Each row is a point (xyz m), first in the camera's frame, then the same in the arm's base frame.
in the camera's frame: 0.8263 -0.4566 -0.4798
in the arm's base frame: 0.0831 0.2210 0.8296
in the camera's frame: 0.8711 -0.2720 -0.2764
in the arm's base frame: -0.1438 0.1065 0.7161
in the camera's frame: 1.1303 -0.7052 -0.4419
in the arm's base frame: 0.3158 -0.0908 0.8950
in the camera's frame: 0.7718 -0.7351 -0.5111
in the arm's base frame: 0.3612 0.2517 0.7731
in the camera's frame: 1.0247 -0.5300 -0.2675
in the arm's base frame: 0.1049 -0.0612 0.7310
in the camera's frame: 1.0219 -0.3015 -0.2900
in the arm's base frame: -0.1121 -0.0221 0.7952
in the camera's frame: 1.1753 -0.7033 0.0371
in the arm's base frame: 0.2024 -0.3568 0.5105
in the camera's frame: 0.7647 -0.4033 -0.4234
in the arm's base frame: 0.0181 0.2541 0.7625
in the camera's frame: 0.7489 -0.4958 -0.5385
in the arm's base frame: 0.1349 0.3119 0.8338
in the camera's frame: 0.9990 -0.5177 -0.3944
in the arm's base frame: 0.1225 0.0227 0.8288
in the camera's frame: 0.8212 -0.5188 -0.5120
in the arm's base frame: 0.1511 0.2336 0.8418
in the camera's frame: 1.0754 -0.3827 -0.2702
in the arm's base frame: -0.0378 -0.0874 0.7879
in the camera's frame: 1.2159 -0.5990 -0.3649
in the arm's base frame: 0.1946 -0.1899 0.8929
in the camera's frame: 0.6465 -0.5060 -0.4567
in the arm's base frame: 0.1258 0.3614 0.7123
